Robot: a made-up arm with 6 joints. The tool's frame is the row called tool.
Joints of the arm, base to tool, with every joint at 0 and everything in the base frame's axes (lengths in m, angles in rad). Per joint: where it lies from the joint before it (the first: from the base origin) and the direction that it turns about. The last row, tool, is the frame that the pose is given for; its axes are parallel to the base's.
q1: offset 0 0 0.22 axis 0 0 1
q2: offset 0 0.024 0 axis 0 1 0
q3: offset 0 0 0.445 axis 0 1 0
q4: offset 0 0 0.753 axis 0 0 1
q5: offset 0 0 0 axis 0 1 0
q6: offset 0 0 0.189 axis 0 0 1
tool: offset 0 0 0
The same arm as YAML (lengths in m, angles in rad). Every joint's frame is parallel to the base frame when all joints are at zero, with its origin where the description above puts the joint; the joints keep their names.
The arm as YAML. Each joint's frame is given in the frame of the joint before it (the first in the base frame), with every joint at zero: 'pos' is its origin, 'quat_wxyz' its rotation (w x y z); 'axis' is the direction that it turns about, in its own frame. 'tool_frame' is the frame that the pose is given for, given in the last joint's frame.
length_unit: m
angle_unit: rad
joints:
  - joint: q1
    pos: [0.0, 0.0, 0.22]
    quat_wxyz: [1.0, 0.0, 0.0, 0.0]
    axis: [0.0, 0.0, 1.0]
  - joint: q2
    pos: [0.0, 0.024, 0.0]
    quat_wxyz: [1.0, 0.0, 0.0, 0.0]
    axis: [0.0, 1.0, 0.0]
  - joint: q3
    pos: [0.0, 0.0, 0.445]
    quat_wxyz: [1.0, 0.0, 0.0, 0.0]
    axis: [0.0, 1.0, 0.0]
  - joint: q4
    pos: [0.0, 0.0, 0.753]
    quat_wxyz: [1.0, 0.0, 0.0, 0.0]
    axis: [0.0, 0.0, 1.0]
  - joint: q5
    pos: [0.0, 0.0, 0.0]
    quat_wxyz: [1.0, 0.0, 0.0, 0.0]
    axis: [0.0, 1.0, 0.0]
  - joint: q6
    pos: [0.0, 0.0, 0.189]
    quat_wxyz: [1.0, 0.0, 0.0, 0.0]
    axis: [0.0, 0.0, 1.0]
tool_frame:
  pos: [0.0, 0.0, 0.0]
  quat_wxyz: [1.0, 0.0, 0.0, 0.0]

